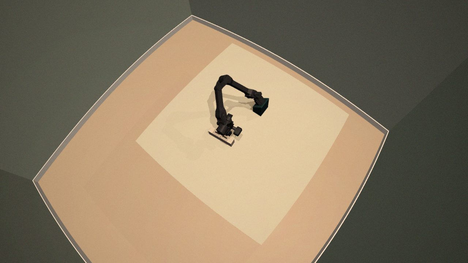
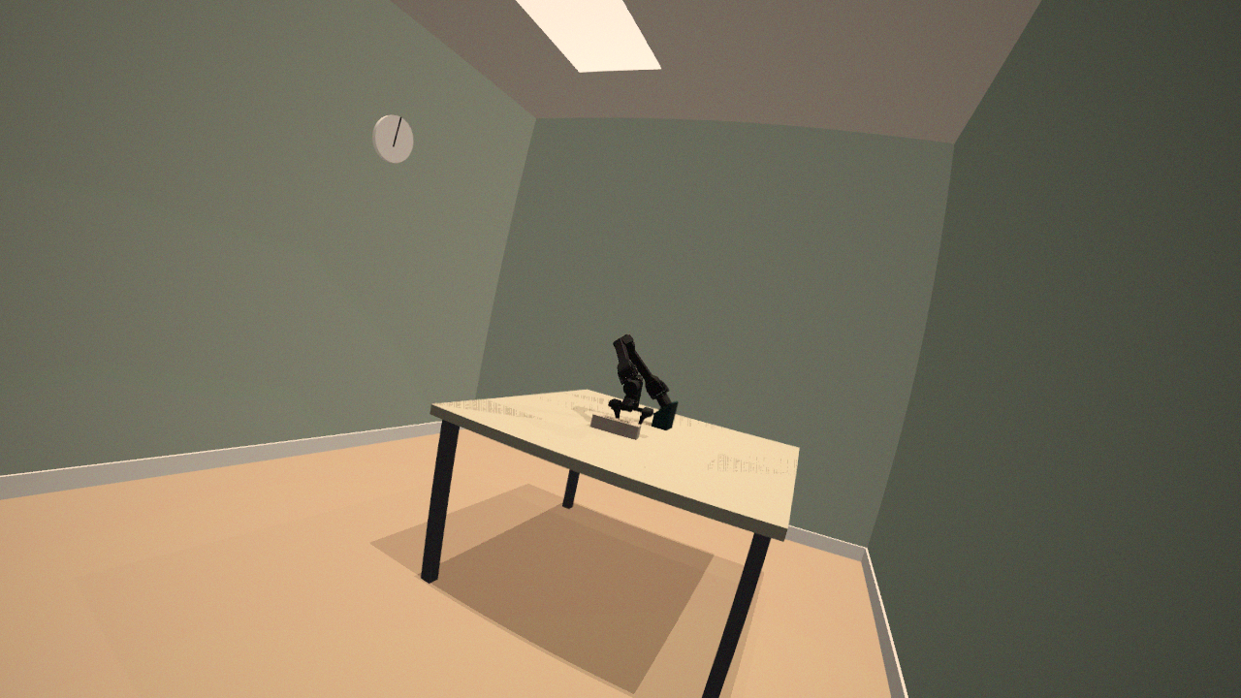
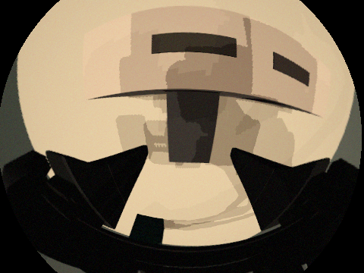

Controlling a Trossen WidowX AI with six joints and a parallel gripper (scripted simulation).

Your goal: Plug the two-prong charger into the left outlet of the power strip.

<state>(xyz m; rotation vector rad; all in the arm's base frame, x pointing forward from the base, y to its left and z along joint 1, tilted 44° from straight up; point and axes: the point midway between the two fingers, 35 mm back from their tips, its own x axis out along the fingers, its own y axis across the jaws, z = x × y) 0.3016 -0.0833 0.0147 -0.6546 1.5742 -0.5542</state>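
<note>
My gripper tip is now 50 mm short of the two-prong charger, 10 mm to the right of it and 10 mm below it.
</note>
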